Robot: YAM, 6 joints.
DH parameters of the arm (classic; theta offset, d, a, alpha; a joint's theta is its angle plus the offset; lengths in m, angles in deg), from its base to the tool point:
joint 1: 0 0.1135 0.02 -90
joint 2: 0 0 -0.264 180
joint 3: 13.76 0 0.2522 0
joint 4: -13.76 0 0.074 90
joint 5: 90 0 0 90
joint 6: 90 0.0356 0 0
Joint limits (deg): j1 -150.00..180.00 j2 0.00..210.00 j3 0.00..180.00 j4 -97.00..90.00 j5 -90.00..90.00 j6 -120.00..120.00
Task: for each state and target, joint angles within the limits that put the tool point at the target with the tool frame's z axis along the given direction. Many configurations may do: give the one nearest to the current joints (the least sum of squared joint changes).
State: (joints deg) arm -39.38 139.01 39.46 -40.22 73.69 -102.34
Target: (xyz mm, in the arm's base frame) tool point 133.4 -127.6 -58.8 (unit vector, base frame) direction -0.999 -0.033 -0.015
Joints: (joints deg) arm -36.80 162.02 61.43 -78.30 38.69 -102.34
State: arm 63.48 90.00 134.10 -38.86 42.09 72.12
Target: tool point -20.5 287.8 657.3 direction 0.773 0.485 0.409
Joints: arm 100.06 111.97 162.73 -0.70 57.76 72.12
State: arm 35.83 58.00 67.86 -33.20 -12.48 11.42
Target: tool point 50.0 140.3 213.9 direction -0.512 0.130 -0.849
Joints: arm 63.30 65.91 43.70 -75.44 -31.06 11.42
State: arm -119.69 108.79 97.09 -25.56 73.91 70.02
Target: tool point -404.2 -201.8 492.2 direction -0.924 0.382 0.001
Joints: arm -149.88 120.20 143.04 -22.75 52.58 70.02
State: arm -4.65 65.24 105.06 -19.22 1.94 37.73
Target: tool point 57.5 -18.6 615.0 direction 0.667 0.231 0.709
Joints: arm -38.46 52.15 91.82 22.23 -36.55 37.73
